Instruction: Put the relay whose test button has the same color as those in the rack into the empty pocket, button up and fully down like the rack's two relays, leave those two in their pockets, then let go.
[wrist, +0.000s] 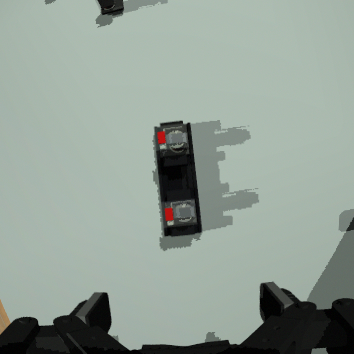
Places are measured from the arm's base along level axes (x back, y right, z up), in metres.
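Pixels of known places: gripper, fingertip midpoint: (184, 305).
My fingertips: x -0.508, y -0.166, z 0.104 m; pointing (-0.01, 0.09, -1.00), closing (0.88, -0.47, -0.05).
For each thing: its middle in the pictures, then the offset to it from my fingertips. "spot": a spot on its surface instead. Level surfaces: height alone.
- black rack, body centre: (177, 178) dy +0.077, dx +0.034, dz -0.115 m
- upper relay, body centre: (172, 141) dy +0.106, dx +0.048, dz -0.100 m
- lower relay, body centre: (179, 212) dy +0.048, dx +0.020, dz -0.100 m
- empty pocket, surface spot: (175, 177) spot: dy +0.079, dx +0.033, dz -0.124 m
- loose relay, surface spot: (111, 6) spot: dy +0.291, dx +0.075, dz -0.109 m
- pale grey-green table top, surface height: dz -0.127 m
The black rack (196, 200) stands near the middle of the wrist view, its long side running up and down the picture. Two clear-topped relays sit in its end pockets, button up: the upper relay (176, 140) has a red test button, and the lower relay (183, 212) also has a red test button. The empty pocket (175, 177) is the dark middle one between them. My gripper (184, 305) is open with nothing between its fingers, below the rack in the view. A loose relay (111, 6) is cut off at the top edge; its button does not show.
The pale grey-green table top (90, 150) lies under the rack. A wooden surface (3, 317) shows at the lower left edge. Shadows fall to the right of the rack, and a large dark shadow lies at the lower right.
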